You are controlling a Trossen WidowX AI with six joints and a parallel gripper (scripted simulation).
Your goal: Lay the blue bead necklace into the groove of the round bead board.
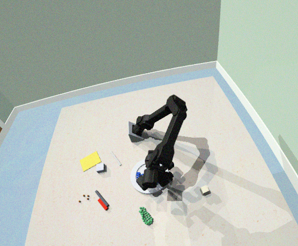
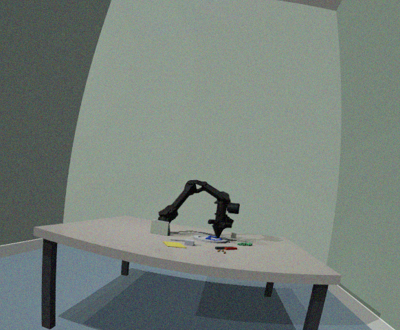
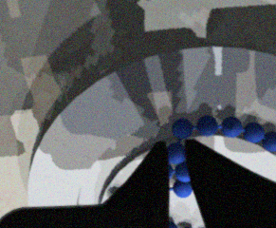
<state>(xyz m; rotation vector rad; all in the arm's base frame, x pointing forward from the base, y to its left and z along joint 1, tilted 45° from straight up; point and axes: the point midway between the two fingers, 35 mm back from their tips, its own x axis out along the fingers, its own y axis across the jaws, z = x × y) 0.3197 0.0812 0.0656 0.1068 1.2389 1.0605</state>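
The round bead board is 40 mm behind my gripper tip, 40 mm to the right of it and 10 mm below it. Round my gripper tip: grey tool (90 mm ahead, 290 mm to the right, 10 mm below); cream cube (80 mm ahead, 220 mm to the left); stick (170 mm behind, 240 mm to the right, 10 mm below).
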